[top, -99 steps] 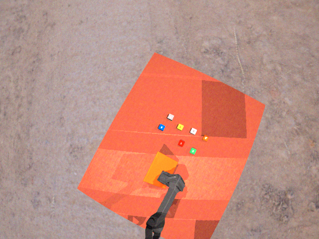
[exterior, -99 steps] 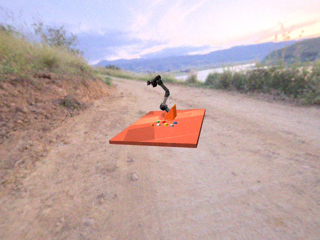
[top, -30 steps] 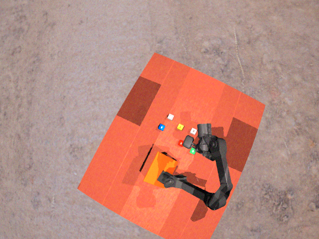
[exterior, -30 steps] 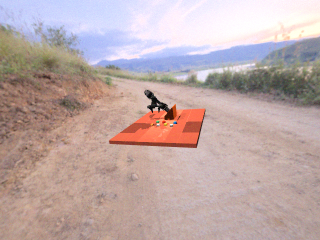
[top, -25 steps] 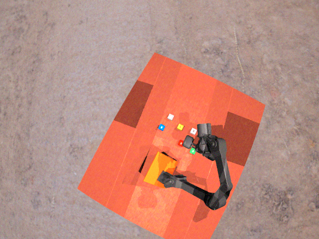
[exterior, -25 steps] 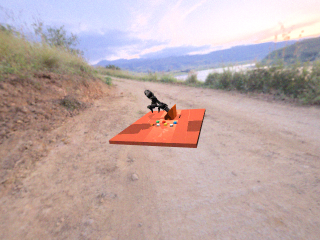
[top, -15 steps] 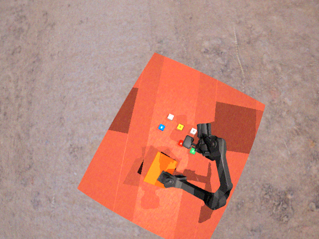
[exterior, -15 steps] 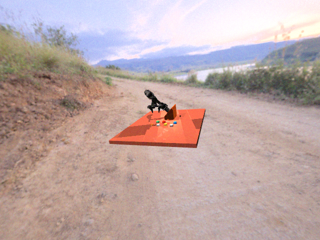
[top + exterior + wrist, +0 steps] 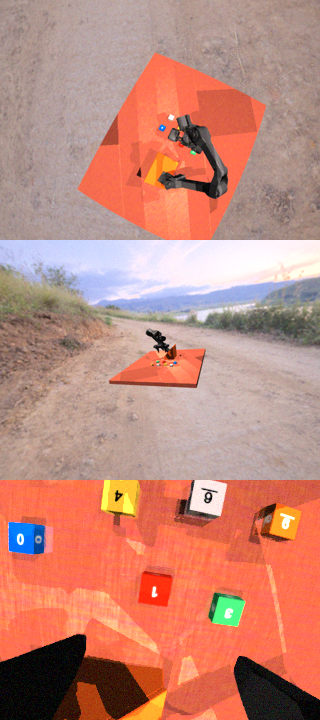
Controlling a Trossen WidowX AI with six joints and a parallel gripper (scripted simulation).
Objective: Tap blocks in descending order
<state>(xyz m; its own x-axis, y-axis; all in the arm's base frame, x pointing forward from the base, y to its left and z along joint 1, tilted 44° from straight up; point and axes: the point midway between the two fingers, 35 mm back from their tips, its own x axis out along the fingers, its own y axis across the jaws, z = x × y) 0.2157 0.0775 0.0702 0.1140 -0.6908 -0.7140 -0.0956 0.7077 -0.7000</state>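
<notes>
Right now my gripper tip is 120 mm above the orange block, 110 mm to the left of it and 110 mm short of it. The rest, counted from my gripper tip: green block 120 mm below, 80 mm to the right; yellow block 120 mm below, 90 mm ahead, 70 mm to the left; red block 120 mm below, 10 mm to the left.
</notes>
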